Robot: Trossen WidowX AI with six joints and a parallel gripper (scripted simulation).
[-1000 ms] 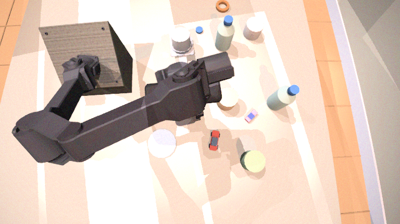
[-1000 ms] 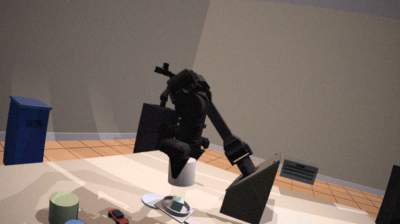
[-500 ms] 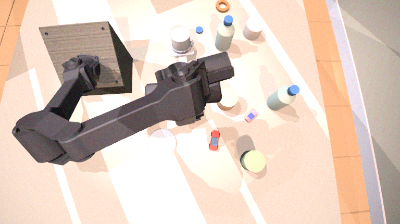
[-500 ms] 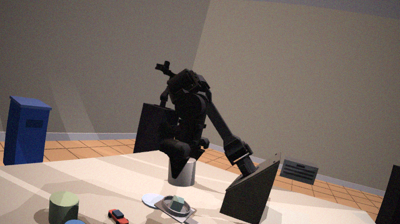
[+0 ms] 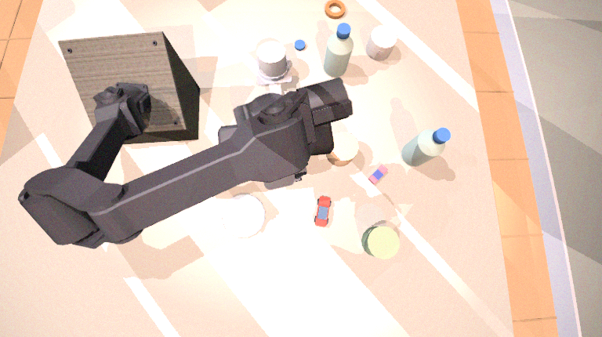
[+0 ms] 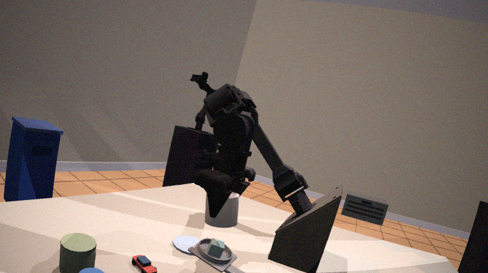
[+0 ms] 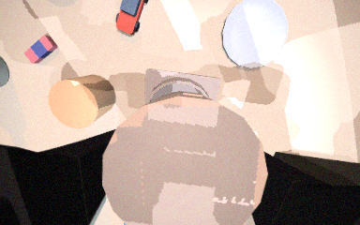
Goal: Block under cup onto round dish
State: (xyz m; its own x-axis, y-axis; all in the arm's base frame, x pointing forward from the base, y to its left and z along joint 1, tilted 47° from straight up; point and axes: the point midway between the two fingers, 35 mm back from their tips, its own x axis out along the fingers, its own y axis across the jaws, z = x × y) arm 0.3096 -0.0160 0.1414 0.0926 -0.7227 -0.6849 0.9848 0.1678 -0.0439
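Now: gripper tip 80 mm above the teal block and 10 mm to the right of it. Round my gripper tip: tan cylinder (160 mm ahead, 130 mm below, 60 mm to the left); red toy car (160 mm below, 100 mm to the right, 100 mm ahead); small balance (150 mm below, 140 mm to the left, 10 mm behind).
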